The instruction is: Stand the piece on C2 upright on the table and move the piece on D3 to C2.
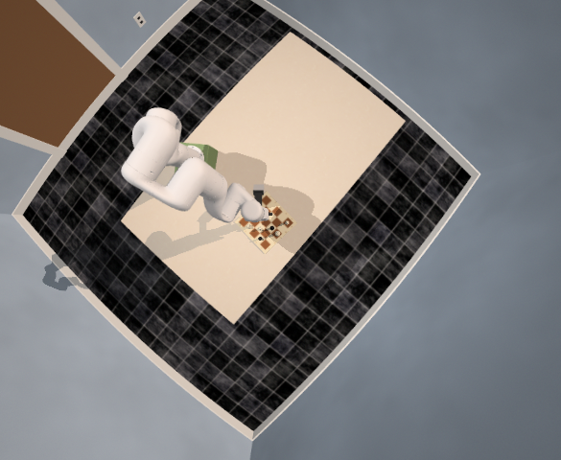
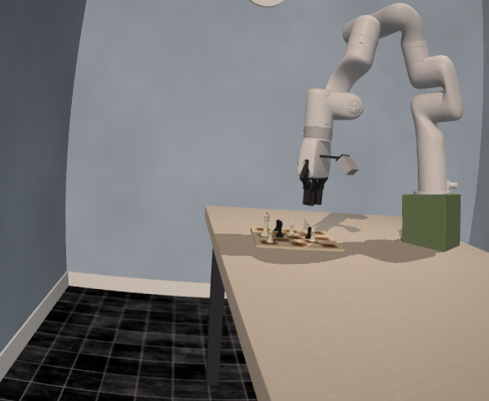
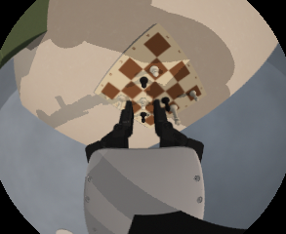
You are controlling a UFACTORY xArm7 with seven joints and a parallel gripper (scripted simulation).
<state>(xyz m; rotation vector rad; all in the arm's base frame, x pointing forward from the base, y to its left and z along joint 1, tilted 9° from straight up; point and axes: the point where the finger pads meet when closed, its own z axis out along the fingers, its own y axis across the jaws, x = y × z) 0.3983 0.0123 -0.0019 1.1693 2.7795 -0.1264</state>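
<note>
The chessboard is 40 mm ahead of my hand and 110 mm below it.
</note>
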